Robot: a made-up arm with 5 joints. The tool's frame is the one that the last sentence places. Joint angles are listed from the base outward.
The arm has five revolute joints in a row. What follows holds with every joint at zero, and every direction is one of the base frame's.
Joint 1 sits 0.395 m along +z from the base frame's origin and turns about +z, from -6.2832 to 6.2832 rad.
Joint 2 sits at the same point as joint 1 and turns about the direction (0, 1, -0.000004), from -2.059 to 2.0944 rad.
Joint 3 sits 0.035 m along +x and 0.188 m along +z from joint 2 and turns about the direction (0, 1, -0.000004), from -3.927 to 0.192 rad.
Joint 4 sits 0.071 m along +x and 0.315 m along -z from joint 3 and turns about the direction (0, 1, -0.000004), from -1.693 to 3.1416 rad.
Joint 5 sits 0.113 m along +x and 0.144 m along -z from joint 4 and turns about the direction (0, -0.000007, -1), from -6.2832 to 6.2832 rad.
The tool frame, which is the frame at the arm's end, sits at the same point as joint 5; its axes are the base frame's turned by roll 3.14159, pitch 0 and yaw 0 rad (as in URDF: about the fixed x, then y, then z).
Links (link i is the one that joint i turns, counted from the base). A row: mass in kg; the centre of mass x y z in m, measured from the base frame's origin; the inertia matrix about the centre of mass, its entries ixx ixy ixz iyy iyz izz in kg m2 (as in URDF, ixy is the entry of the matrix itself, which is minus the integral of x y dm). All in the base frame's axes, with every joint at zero. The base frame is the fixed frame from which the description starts. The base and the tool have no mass.
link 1: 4.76; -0.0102 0.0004 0.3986; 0.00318 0 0 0.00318 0 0.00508
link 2: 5.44; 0.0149 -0.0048 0.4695; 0.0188 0 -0.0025 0.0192 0 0.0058
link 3: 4.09; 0.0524 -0.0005 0.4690; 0.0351 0 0.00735 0.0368 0 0.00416
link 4: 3.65; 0.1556 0.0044 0.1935; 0.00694 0 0.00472 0.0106 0 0.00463
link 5: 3.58; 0.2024 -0.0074 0.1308; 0.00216 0 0 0.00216 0 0.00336
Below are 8 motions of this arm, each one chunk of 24 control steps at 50 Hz.
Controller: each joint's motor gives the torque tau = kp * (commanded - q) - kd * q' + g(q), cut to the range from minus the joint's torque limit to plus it. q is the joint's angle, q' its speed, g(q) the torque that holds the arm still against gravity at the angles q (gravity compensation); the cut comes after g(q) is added. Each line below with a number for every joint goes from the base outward.
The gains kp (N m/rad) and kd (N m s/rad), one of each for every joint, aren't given. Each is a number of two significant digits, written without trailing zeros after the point. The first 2 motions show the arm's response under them.
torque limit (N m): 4.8 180 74 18 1.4
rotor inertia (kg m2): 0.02 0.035 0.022 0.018 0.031
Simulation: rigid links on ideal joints. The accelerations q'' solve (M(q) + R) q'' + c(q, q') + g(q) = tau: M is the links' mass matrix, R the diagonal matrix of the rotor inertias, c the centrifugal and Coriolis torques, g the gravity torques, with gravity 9.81 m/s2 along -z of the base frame. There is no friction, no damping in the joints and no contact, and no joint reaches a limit. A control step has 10 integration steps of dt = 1/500 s. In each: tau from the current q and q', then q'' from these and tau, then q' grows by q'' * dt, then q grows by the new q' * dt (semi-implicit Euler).
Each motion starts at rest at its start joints. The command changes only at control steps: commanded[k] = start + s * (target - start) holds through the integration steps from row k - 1 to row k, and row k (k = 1, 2, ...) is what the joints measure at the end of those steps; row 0 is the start. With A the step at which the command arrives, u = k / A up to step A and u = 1 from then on. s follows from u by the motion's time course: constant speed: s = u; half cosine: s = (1 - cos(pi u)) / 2; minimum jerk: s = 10 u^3 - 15 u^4 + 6 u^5; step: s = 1 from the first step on.
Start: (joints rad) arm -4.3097 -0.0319 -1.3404 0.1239 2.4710
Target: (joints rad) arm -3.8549 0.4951 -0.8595 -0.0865 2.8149
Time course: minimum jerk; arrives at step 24
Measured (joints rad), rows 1 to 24:
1: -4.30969 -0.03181 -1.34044 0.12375 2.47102
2: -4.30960 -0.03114 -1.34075 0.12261 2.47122
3: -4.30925 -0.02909 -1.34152 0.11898 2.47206
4: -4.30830 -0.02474 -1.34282 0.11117 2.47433
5: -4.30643 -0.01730 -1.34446 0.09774 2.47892
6: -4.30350 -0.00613 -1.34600 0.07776 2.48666
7: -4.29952 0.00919 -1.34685 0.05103 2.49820
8: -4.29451 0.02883 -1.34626 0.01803 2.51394
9: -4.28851 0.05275 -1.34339 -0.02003 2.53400
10: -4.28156 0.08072 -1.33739 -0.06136 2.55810
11: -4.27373 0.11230 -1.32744 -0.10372 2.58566
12: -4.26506 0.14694 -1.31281 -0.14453 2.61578
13: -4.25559 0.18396 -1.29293 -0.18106 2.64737
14: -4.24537 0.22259 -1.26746 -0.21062 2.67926
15: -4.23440 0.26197 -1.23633 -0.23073 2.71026
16: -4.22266 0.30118 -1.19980 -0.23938 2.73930
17: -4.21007 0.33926 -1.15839 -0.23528 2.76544
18: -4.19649 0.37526 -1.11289 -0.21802 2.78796
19: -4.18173 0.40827 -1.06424 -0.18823 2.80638
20: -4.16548 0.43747 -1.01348 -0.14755 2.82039
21: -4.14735 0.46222 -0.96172 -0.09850 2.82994
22: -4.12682 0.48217 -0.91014 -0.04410 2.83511
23: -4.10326 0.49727 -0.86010 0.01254 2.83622
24: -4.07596 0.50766 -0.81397 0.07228 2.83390
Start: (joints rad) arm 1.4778 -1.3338 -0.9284 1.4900 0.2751
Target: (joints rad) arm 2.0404 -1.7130 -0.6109 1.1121 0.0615
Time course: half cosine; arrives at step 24
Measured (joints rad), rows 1 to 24:
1: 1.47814 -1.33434 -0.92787 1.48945 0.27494
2: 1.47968 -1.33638 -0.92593 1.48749 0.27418
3: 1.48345 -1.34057 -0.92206 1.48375 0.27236
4: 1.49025 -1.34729 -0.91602 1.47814 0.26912
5: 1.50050 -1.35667 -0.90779 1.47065 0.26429
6: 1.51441 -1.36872 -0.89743 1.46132 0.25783
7: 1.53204 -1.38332 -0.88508 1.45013 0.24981
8: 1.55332 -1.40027 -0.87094 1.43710 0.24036
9: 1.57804 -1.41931 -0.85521 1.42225 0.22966
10: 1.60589 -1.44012 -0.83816 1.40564 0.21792
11: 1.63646 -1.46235 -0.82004 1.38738 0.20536
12: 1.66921 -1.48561 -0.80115 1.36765 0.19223
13: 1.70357 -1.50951 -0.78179 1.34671 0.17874
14: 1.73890 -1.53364 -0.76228 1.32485 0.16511
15: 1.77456 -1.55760 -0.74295 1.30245 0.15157
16: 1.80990 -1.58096 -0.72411 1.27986 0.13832
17: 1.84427 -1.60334 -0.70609 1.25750 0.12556
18: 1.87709 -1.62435 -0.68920 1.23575 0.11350
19: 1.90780 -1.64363 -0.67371 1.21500 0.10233
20: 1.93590 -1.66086 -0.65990 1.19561 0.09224
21: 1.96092 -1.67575 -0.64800 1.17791 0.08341
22: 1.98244 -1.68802 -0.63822 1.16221 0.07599
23: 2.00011 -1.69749 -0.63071 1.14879 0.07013
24: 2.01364 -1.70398 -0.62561 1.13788 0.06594
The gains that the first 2 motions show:
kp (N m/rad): 270 1300 190 34 17
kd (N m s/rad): 17 55 9.6 2.4 0.79
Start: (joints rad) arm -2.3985 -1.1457 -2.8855 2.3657 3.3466
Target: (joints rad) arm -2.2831 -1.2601 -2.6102 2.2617 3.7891
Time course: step
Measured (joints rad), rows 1 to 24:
1: -2.39772 -1.19204 -2.80700 2.34302 3.35376
2: -2.39563 -1.22188 -2.75264 2.32390 3.37420
3: -2.39223 -1.23966 -2.71511 2.30850 3.40813
4: -2.38749 -1.24979 -2.68770 2.29579 3.45587
5: -2.38137 -1.25511 -2.66652 2.28504 3.51783
6: -2.37383 -1.25747 -2.64939 2.27589 3.59329
7: -2.36461 -1.25810 -2.63517 2.26824 3.67072
8: -2.35345 -1.25781 -2.62331 2.26228 3.73740
9: -2.34023 -1.25713 -2.61361 2.25815 3.78868
10: -2.32553 -1.25642 -2.60597 2.25587 3.82495
11: -2.31084 -1.25585 -2.60031 2.25527 3.84722
12: -2.29732 -1.25552 -2.59648 2.25608 3.85620
13: -2.28522 -1.25546 -2.59433 2.25792 3.85277
14: -2.27466 -1.25565 -2.59362 2.26033 3.84128
15: -2.26574 -1.25605 -2.59410 2.26286 3.82652
16: -2.25855 -1.25661 -2.59552 2.26516 3.81203
17: -2.25310 -1.25727 -2.59762 2.26700 3.80000
18: -2.24943 -1.25798 -2.60014 2.26824 3.79142
19: -2.24751 -1.25869 -2.60288 2.26882 3.78638
20: -2.24733 -1.25937 -2.60562 2.26877 3.78436
21: -2.24885 -1.25997 -2.60821 2.26817 3.78459
22: -2.25206 -1.26049 -2.61053 2.26711 3.78620
23: -2.25680 -1.26090 -2.61248 2.26574 3.78839
24: -2.26244 -1.26121 -2.61403 2.26417 3.79031

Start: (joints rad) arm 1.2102 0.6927 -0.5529 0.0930 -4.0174
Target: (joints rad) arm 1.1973 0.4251 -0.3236 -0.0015 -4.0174
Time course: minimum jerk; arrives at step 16
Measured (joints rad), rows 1 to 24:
1: 1.21020 0.69251 -0.55277 0.09309 -4.01738
2: 1.21018 0.69114 -0.55182 0.09360 -4.01726
3: 1.21010 0.68716 -0.54890 0.09453 -4.01697
4: 1.20991 0.67928 -0.54286 0.09539 -4.01654
5: 1.20957 0.66667 -0.53290 0.09545 -4.01604
6: 1.20902 0.64912 -0.51873 0.09398 -4.01561
7: 1.20825 0.62703 -0.50063 0.09044 -4.01539
8: 1.20726 0.60132 -0.47936 0.08452 -4.01546
9: 1.20608 0.57331 -0.45605 0.07618 -4.01582
10: 1.20475 0.54460 -0.43201 0.06568 -4.01643
11: 1.20336 0.51687 -0.40865 0.05350 -4.01719
12: 1.20199 0.49169 -0.38727 0.04035 -4.01797
13: 1.20071 0.47036 -0.36897 0.02708 -4.01867
14: 1.19960 0.45375 -0.35450 0.01461 -4.01917
15: 1.19871 0.44207 -0.34414 0.00381 -4.01942
16: 1.19805 0.43472 -0.33756 -0.00455 -4.01937
17: 1.19761 0.43036 -0.33381 -0.01005 -4.01901
18: 1.19734 0.42781 -0.33185 -0.01312 -4.01843
19: 1.19719 0.42635 -0.33088 -0.01450 -4.01774
20: 1.19712 0.42551 -0.33038 -0.01483 -4.01707
21: 1.19709 0.42505 -0.33005 -0.01453 -4.01651
22: 1.19710 0.42481 -0.32970 -0.01386 -4.01612
23: 1.19712 0.42471 -0.32927 -0.01296 -4.01591
24: 1.19715 0.42468 -0.32873 -0.01188 -4.01588

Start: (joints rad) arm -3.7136 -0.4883 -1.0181 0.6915 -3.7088
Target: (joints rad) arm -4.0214 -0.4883 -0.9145 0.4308 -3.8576
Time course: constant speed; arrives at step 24
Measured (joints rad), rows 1 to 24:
1: -3.71417 -0.48843 -1.01738 0.68963 -3.70967
2: -3.71600 -0.48859 -1.01577 0.68512 -3.71224
3: -3.71935 -0.48870 -1.01341 0.67840 -3.71652
4: -3.72425 -0.48876 -1.01048 0.67009 -3.72215
5: -3.73068 -0.48879 -1.00711 0.66075 -3.72866
6: -3.73863 -0.48878 -1.00341 0.65079 -3.73564
7: -3.74810 -0.48876 -0.99945 0.64048 -3.74277
8: -3.75908 -0.48871 -0.99529 0.63002 -3.74981
9: -3.77157 -0.48865 -0.99097 0.61952 -3.75666
10: -3.78554 -0.48858 -0.98651 0.60902 -3.76325
11: -3.80083 -0.48849 -0.98195 0.59858 -3.76953
12: -3.81706 -0.48839 -0.97731 0.58822 -3.77544
13: -3.83374 -0.48829 -0.97260 0.57793 -3.78097
14: -3.85049 -0.48820 -0.96784 0.56773 -3.78622
15: -3.86699 -0.48811 -0.96306 0.55760 -3.79133
16: -3.88303 -0.48804 -0.95826 0.54752 -3.79646
17: -3.89849 -0.48798 -0.95347 0.53747 -3.80175
18: -3.91330 -0.48793 -0.94871 0.52742 -3.80727
19: -3.92748 -0.48789 -0.94398 0.51734 -3.81308
20: -3.94107 -0.48786 -0.93929 0.50721 -3.81916
21: -3.95415 -0.48784 -0.93466 0.49701 -3.82547
22: -3.96684 -0.48782 -0.93009 0.48672 -3.83197
23: -3.97922 -0.48782 -0.92557 0.47634 -3.83858
24: -3.99141 -0.48781 -0.92112 0.46586 -3.84524

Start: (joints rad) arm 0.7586 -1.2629 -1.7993 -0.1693 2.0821
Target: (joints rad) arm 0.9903 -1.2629 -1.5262 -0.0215 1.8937
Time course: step
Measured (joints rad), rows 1 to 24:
1: 0.76012 -1.27531 -1.77441 -0.17929 2.07911
2: 0.76430 -1.28296 -1.74388 -0.20143 2.06713
3: 0.77135 -1.28555 -1.71436 -0.21811 2.04527
4: 0.78164 -1.28505 -1.68635 -0.22256 2.01363
5: 0.79563 -1.28269 -1.65969 -0.21395 1.97806
6: 0.81399 -1.27921 -1.63416 -0.19410 1.94482
7: 0.83757 -1.27513 -1.60958 -0.16595 1.91747
8: 0.86743 -1.27083 -1.58592 -0.13267 1.89730
9: 0.90296 -1.26658 -1.56330 -0.09718 1.88413
10: 0.93888 -1.26260 -1.54194 -0.06198 1.87700
11: 0.97376 -1.25903 -1.52208 -0.02872 1.87423
12: 1.00660 -1.25594 -1.50401 0.00161 1.87415
13: 1.03616 -1.25337 -1.48808 0.02843 1.87539
14: 1.06106 -1.25134 -1.47455 0.05143 1.87700
15: 1.07996 -1.24982 -1.46362 0.07043 1.87842
16: 1.09161 -1.24881 -1.45541 0.08534 1.87939
17: 1.09508 -1.24828 -1.44995 0.09617 1.87994
18: 1.08975 -1.24818 -1.44720 0.10299 1.88019
19: 1.07545 -1.24850 -1.44705 0.10592 1.88034
20: 1.05387 -1.24920 -1.44935 0.10522 1.88049
21: 1.03391 -1.25019 -1.45374 0.10135 1.88038
22: 1.01913 -1.25141 -1.45984 0.09456 1.88024
23: 1.00897 -1.25279 -1.46730 0.08519 1.88049
24: 1.00219 -1.25432 -1.47579 0.07371 1.88135

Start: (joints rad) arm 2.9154 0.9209 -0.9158 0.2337 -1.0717
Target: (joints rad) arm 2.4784 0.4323 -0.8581 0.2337 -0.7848
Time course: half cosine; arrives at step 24
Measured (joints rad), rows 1 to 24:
1: 2.91529 0.92030 -0.91541 0.23415 -1.07167
2: 2.91469 0.91795 -0.91390 0.23584 -1.07133
3: 2.91302 0.91295 -0.91084 0.23925 -1.07008
4: 2.90966 0.90483 -0.90612 0.24451 -1.06722
5: 2.90427 0.89337 -0.89991 0.25148 -1.06214
6: 2.89665 0.87856 -0.89251 0.25984 -1.05443
7: 2.88677 0.86050 -0.88430 0.26914 -1.04392
8: 2.87467 0.83942 -0.87572 0.27886 -1.03073
9: 2.86042 0.81560 -0.86722 0.28841 -1.01512
10: 2.84413 0.78941 -0.85923 0.29718 -0.99754
11: 2.82594 0.76124 -0.85216 0.30462 -0.97850
12: 2.80604 0.73157 -0.84637 0.31020 -0.95854
13: 2.78461 0.70087 -0.84214 0.31348 -0.93819
14: 2.76187 0.66966 -0.83970 0.31411 -0.91794
15: 2.73805 0.63846 -0.83919 0.31186 -0.89824
16: 2.71335 0.60779 -0.84069 0.30660 -0.87949
17: 2.68796 0.57817 -0.84417 0.29832 -0.86199
18: 2.66202 0.55009 -0.84957 0.28715 -0.84603
19: 2.63565 0.52403 -0.85674 0.27328 -0.83183
20: 2.60894 0.50042 -0.86547 0.25702 -0.81956
21: 2.58200 0.47966 -0.87553 0.23872 -0.80937
22: 2.55559 0.46211 -0.88662 0.21884 -0.80147
23: 2.53079 0.44805 -0.89838 0.19783 -0.79605
24: 2.50810 0.43775 -0.91045 0.17620 -0.79312

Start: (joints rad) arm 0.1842 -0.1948 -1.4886 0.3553 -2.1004
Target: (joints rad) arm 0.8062 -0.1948 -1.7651 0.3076 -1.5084
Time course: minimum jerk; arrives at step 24
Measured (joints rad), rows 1 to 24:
1: 0.18422 -0.19479 -1.48862 0.35532 -2.10035
2: 0.18437 -0.19474 -1.48876 0.35550 -2.09993
3: 0.18496 -0.19460 -1.48924 0.35608 -2.09838
4: 0.18653 -0.19432 -1.49033 0.35736 -2.09452
5: 0.18939 -0.19387 -1.49230 0.35957 -2.08726
6: 0.19366 -0.19324 -1.49546 0.36288 -2.07564
7: 0.19934 -0.19244 -1.50007 0.36730 -2.05885
8: 0.20645 -0.19151 -1.50633 0.37269 -2.03633
9: 0.21500 -0.19049 -1.51441 0.37878 -2.00786
10: 0.22501 -0.18944 -1.52442 0.38520 -1.97362
11: 0.23648 -0.18841 -1.53640 0.39149 -1.93415
12: 0.24945 -0.18748 -1.55030 0.39715 -1.89037
13: 0.26394 -0.18671 -1.56602 0.40166 -1.84349
14: 0.28000 -0.18614 -1.58338 0.40454 -1.79491
15: 0.29769 -0.18585 -1.60211 0.40538 -1.74614
16: 0.31710 -0.18585 -1.62191 0.40383 -1.69872
17: 0.33833 -0.18619 -1.64239 0.39969 -1.65411
18: 0.36154 -0.18687 -1.66314 0.39286 -1.61366
19: 0.38687 -0.18788 -1.68371 0.38342 -1.57847
20: 0.41450 -0.18921 -1.70366 0.37158 -1.54938
21: 0.44461 -0.19079 -1.72255 0.35769 -1.52688
22: 0.47738 -0.19256 -1.74000 0.34225 -1.51110
23: 0.51297 -0.19443 -1.75568 0.32589 -1.50172
24: 0.55153 -0.19628 -1.76940 0.30936 -1.49794

